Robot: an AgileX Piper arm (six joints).
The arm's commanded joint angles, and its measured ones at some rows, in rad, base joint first. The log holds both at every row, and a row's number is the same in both.
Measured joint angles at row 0: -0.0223 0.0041 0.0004 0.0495 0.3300 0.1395
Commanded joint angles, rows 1 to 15: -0.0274 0.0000 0.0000 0.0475 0.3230 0.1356; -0.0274 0.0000 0.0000 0.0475 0.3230 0.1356; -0.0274 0.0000 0.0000 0.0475 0.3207 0.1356; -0.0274 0.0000 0.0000 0.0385 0.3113 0.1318; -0.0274 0.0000 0.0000 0.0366 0.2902 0.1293; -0.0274 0.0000 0.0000 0.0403 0.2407 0.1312; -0.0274 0.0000 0.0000 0.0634 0.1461 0.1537; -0.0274 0.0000 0.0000 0.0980 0.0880 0.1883; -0.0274 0.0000 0.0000 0.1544 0.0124 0.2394; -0.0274 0.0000 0.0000 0.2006 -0.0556 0.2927; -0.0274 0.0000 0.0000 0.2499 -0.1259 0.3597; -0.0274 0.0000 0.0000 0.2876 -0.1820 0.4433; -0.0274 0.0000 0.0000 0.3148 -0.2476 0.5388; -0.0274 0.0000 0.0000 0.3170 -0.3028 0.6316; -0.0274 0.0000 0.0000 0.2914 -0.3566 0.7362
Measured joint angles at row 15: -0.0223 0.0041 0.0004 0.2574 -0.1381 0.4213
